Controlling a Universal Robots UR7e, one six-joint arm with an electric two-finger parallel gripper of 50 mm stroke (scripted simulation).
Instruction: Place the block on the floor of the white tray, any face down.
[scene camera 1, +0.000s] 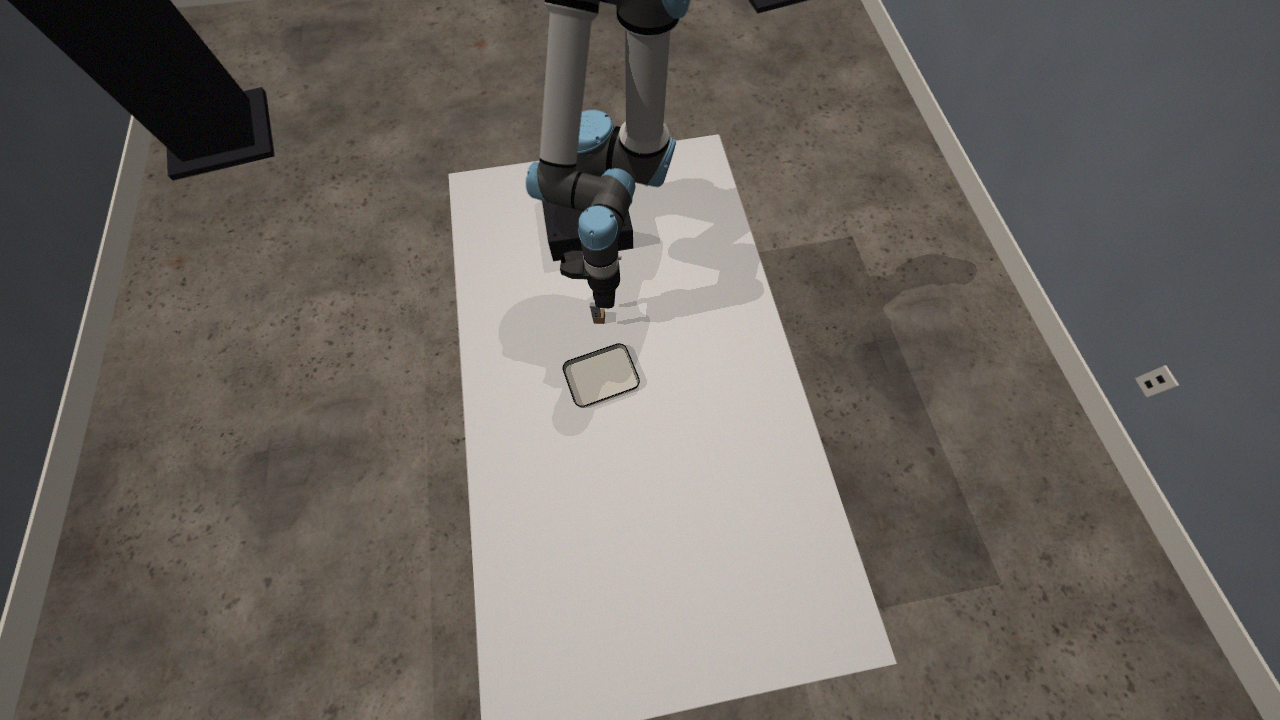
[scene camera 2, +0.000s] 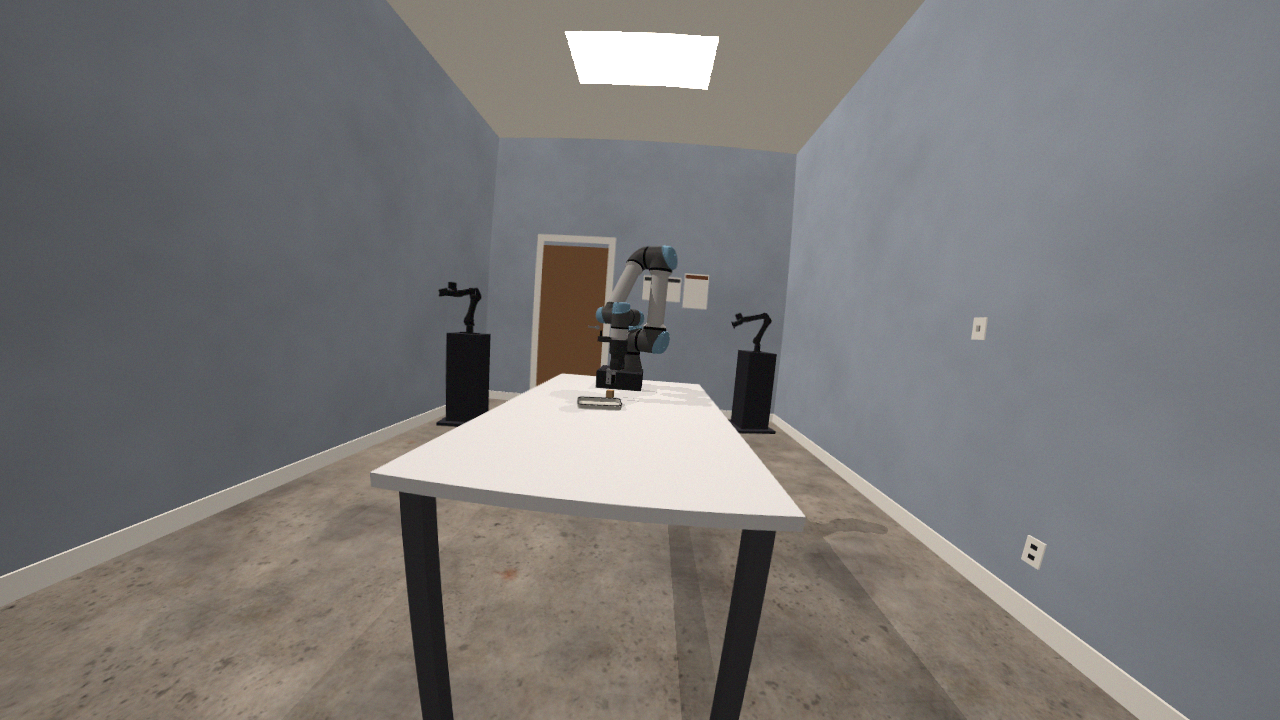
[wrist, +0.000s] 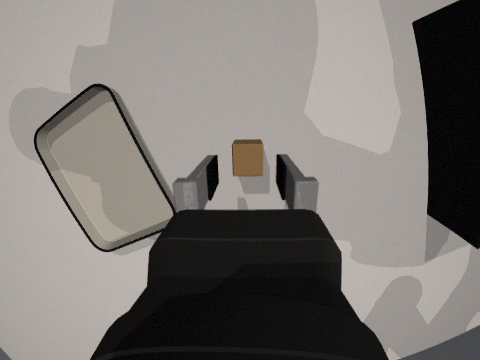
Scene:
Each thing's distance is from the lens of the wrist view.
my gripper (wrist: 247, 168): 17 cm
white tray (wrist: 85, 147): 29 cm
small brown block (wrist: 247, 155): 20 cm
The marked spots on the white tray and the small brown block are 19 cm apart.

